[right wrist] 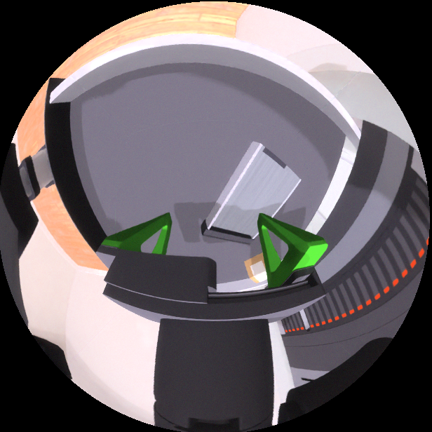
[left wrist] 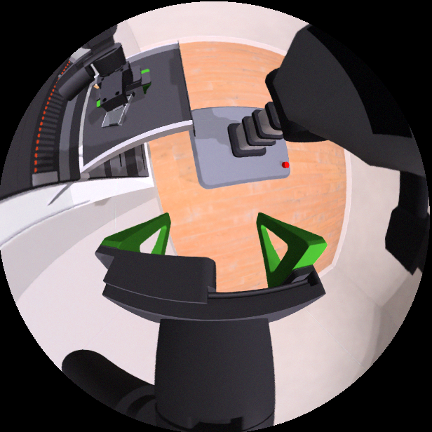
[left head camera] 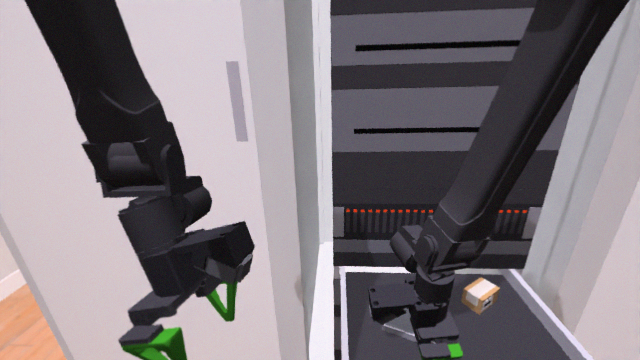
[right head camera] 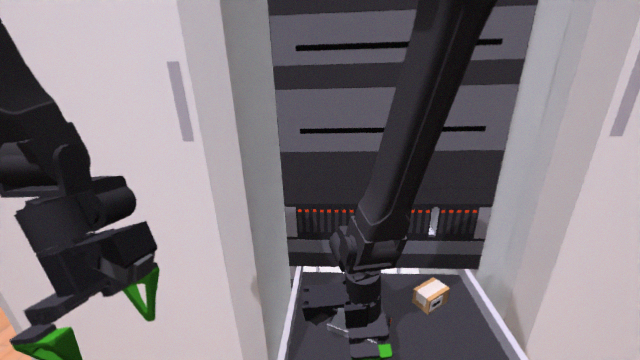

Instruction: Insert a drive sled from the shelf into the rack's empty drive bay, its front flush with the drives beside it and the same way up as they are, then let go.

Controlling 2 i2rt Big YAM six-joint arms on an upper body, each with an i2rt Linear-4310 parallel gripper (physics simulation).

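Frame: origin at the left arm's base, x left, y back, z up, level; metres.
Seen in the pictures: left gripper, fingertip midpoint: (left head camera: 210,347) (right head camera: 121,347); right gripper, fingertip midpoint: (left head camera: 424,338) (right head camera: 365,338).
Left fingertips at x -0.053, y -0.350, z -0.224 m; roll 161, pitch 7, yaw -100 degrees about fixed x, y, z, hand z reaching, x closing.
A point is followed by its place in that frame.
A drive sled (left head camera: 400,327) {y -0.537, x -0.350, z -0.396 m} (right head camera: 338,326) {y -0.540, x -0.337, z -0.396 m} (right wrist: 255,192) lies on its broad side on the shelf (left head camera: 367,347) {y -0.501, x -0.279, z -0.411 m} (right head camera: 310,345) {y -0.506, x -0.280, z -0.411 m} (left wrist: 162,100) (right wrist: 150,140), metallic face up, partly hidden by the right arm in the head views. My right gripper (right wrist: 214,217) is open and empty, pointing down over the shelf; in the right wrist view the sled's dark end shows between its fingertips, nearer the picture-right one. My left gripper (left head camera: 206,340) {y -0.350, x -0.053, z -0.224 m} (right head camera: 115,339) {y -0.350, x -0.053, z -0.224 m} (left wrist: 213,217) is open and empty, away from the shelf. The bay gap (right head camera: 433,222) (right wrist: 304,319) is a pale upright slot in the drive row (right head camera: 325,224) {y -0.701, x -0.306, z -0.245 m} (left head camera: 380,224) {y -0.702, x -0.324, z -0.246 m}.
A small cardboard box (left head camera: 480,296) {y -0.604, x -0.538, z -0.371 m} (right head camera: 430,296) {y -0.604, x -0.542, z -0.371 m} (right wrist: 256,269) sits on the shelf near the sled. Raised pale rims edge the shelf. White panels stand either side of the rack. A grey base (left wrist: 215,170) with dark stacked segments (left wrist: 247,142) stands on the wooden floor.
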